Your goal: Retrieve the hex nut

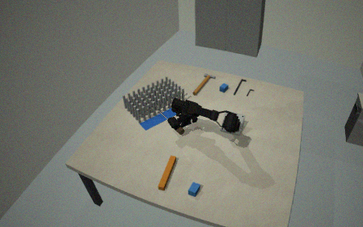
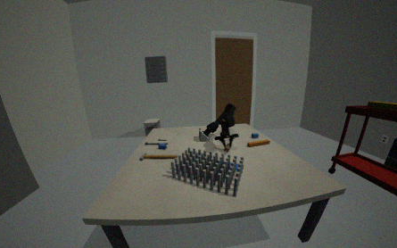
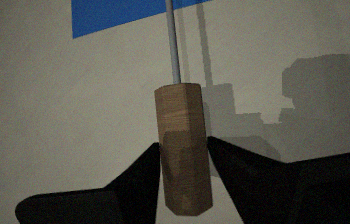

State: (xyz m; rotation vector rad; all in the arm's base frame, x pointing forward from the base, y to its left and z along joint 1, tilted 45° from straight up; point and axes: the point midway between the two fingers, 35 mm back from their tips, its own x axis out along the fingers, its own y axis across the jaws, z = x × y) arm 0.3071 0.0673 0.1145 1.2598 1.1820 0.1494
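My gripper tip is 14 cm short of the blue taped strip, 13 cm to the left of it and 4 cm above it. From my gripper tip the other things lie so: orange bar 7 cm behind, 32 cm to the left, 2 cm below.
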